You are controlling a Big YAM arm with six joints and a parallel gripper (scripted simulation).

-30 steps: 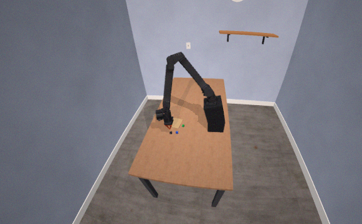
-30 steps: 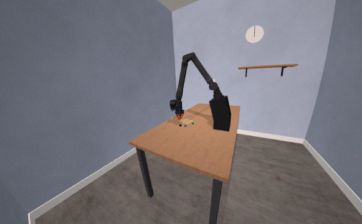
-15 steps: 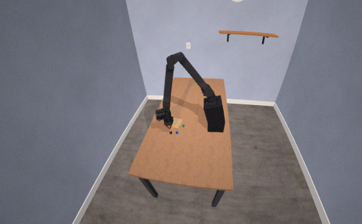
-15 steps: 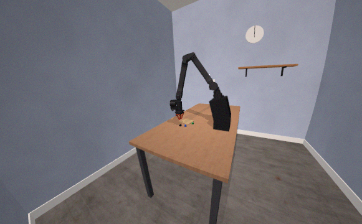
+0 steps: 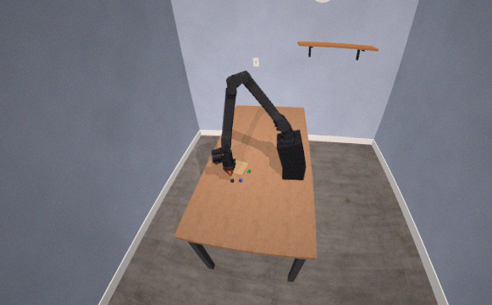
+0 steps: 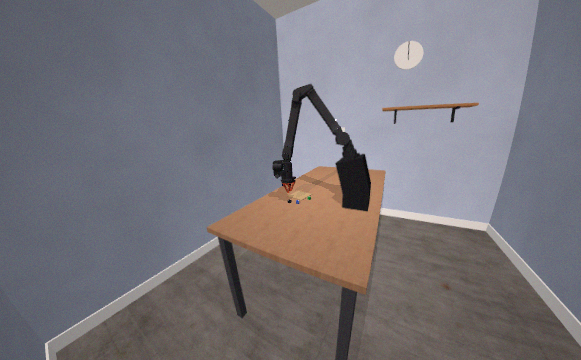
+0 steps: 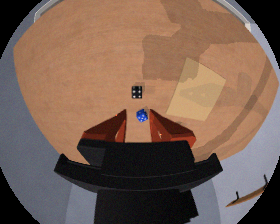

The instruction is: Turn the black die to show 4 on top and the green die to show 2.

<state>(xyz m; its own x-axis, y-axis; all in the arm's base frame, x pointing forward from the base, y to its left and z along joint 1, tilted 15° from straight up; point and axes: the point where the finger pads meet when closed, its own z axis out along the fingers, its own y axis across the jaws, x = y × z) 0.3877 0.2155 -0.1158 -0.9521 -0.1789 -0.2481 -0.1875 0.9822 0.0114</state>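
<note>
Now: the black die 80 mm below my hand. Also, from my hand: green die 120 mm to the right, 80 mm below, 80 mm behind; blue die 80 mm below, 50 mm behind, 20 mm to the right; tan mat 150 mm to the right, 90 mm below, 30 mm ahead.
</note>
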